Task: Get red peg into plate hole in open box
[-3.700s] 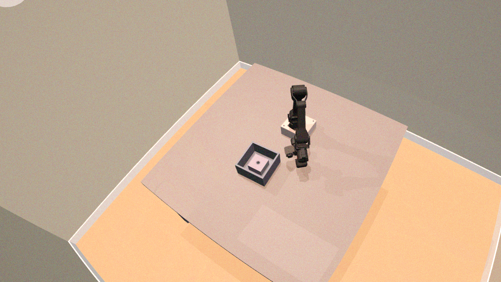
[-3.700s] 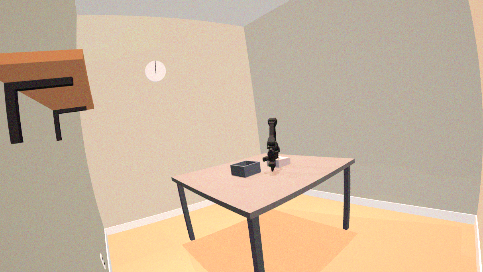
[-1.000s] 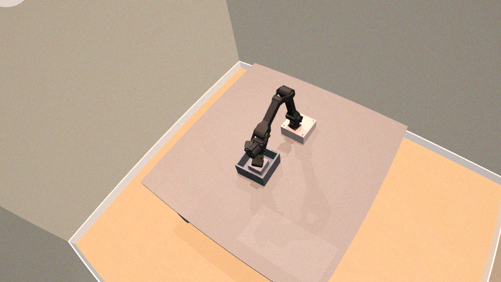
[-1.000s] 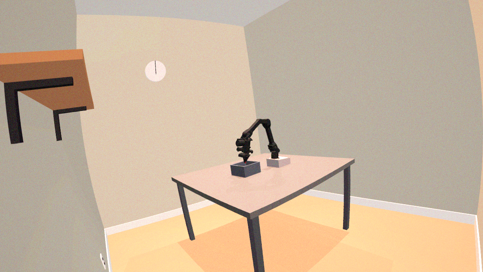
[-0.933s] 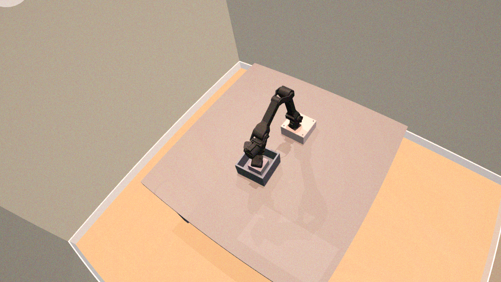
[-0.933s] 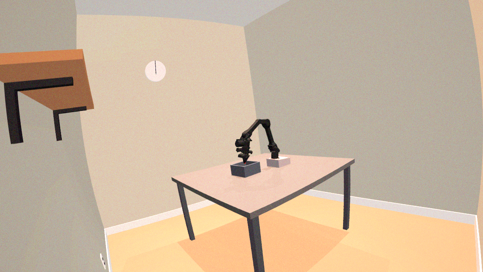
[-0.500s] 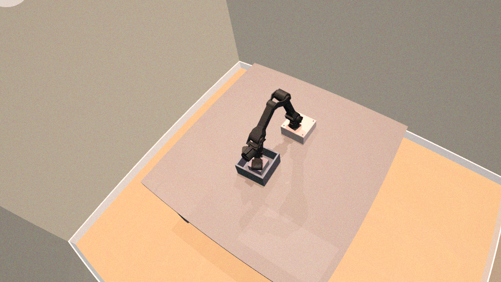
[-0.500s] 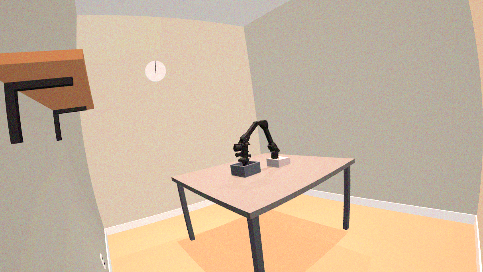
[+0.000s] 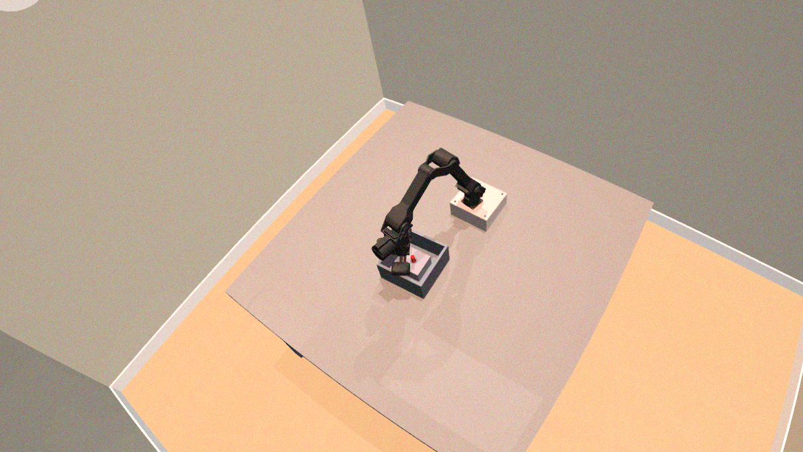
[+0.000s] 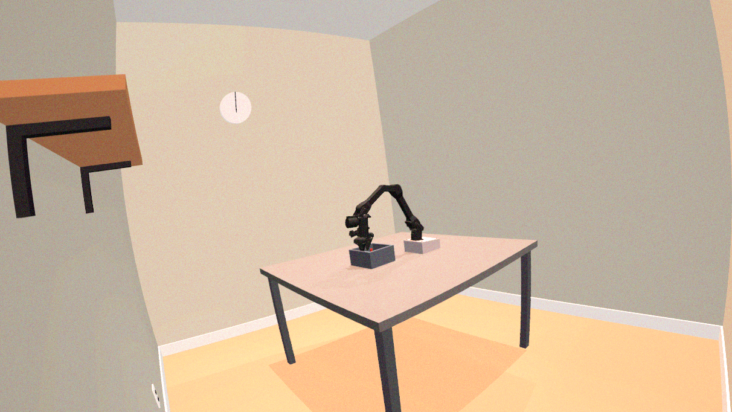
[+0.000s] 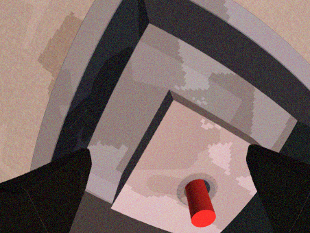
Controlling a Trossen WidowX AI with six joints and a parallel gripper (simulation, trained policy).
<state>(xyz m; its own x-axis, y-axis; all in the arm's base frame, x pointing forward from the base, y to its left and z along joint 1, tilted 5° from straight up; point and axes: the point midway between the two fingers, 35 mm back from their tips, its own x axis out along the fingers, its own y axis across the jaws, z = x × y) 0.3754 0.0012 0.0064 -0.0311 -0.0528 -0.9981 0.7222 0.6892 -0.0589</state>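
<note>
My gripper tip is now 40 mm past the red peg, 30 mm above it and 10 mm to the right of it. The rest, counted from my gripper tip: dark grey box: 50 mm below, 40 mm behind, 10 mm to the left; then pale plate: 40 mm behind, 30 mm below, 10 mm to the left.
</note>
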